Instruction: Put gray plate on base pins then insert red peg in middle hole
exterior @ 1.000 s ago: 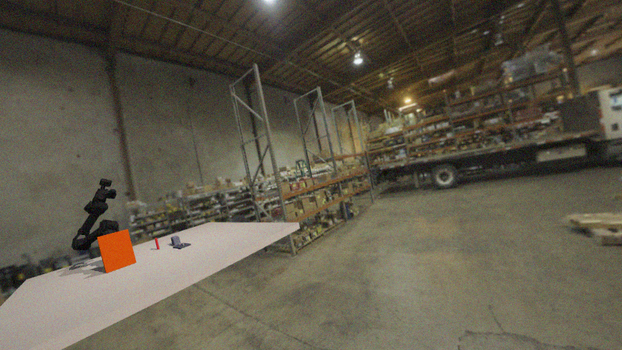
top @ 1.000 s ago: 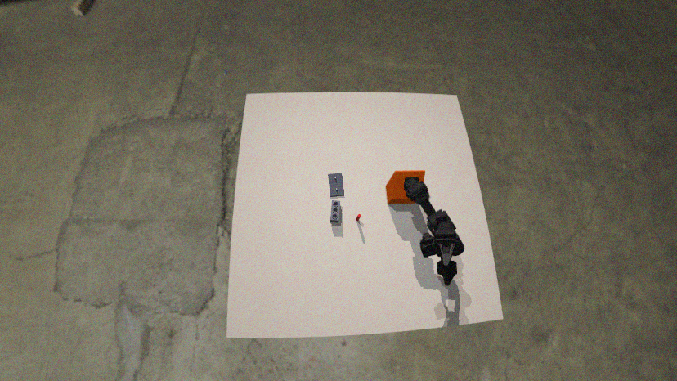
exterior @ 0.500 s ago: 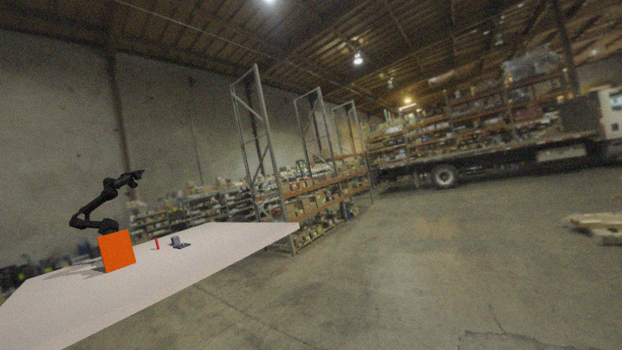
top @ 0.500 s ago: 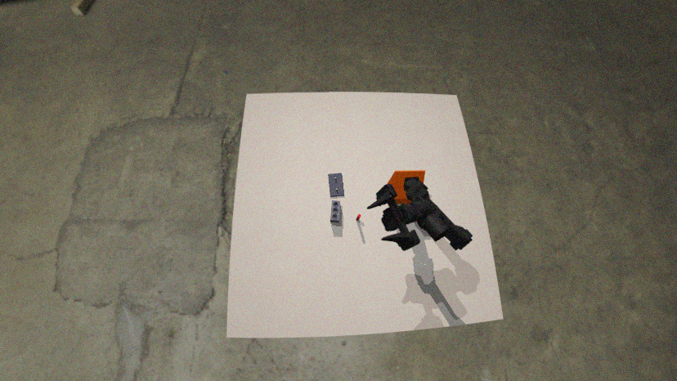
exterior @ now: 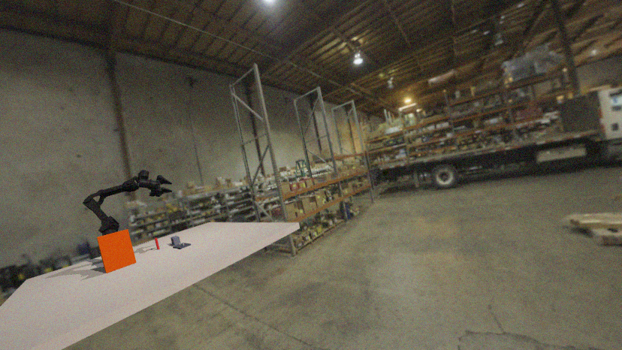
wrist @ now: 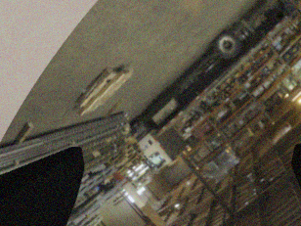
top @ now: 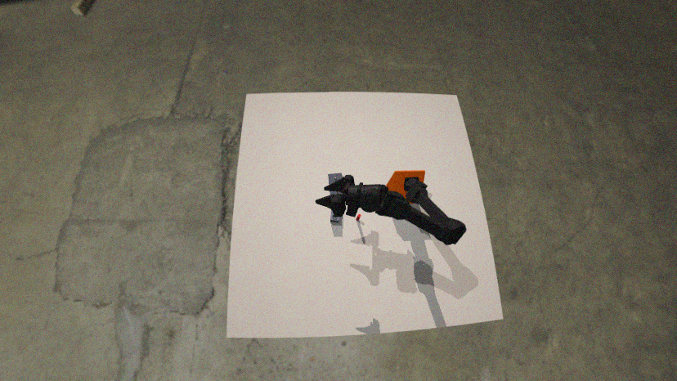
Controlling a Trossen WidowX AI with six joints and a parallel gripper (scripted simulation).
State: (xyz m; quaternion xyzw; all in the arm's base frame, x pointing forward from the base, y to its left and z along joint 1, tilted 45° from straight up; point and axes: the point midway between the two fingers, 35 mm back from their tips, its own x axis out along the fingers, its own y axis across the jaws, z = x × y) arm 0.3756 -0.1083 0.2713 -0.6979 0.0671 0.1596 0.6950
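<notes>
My gripper tip is now 70 mm past the gray plate, 40 mm to the left of it and 360 mm above it. From my gripper tip the other things lie so: red peg (170 mm behind, 360 mm below).
</notes>
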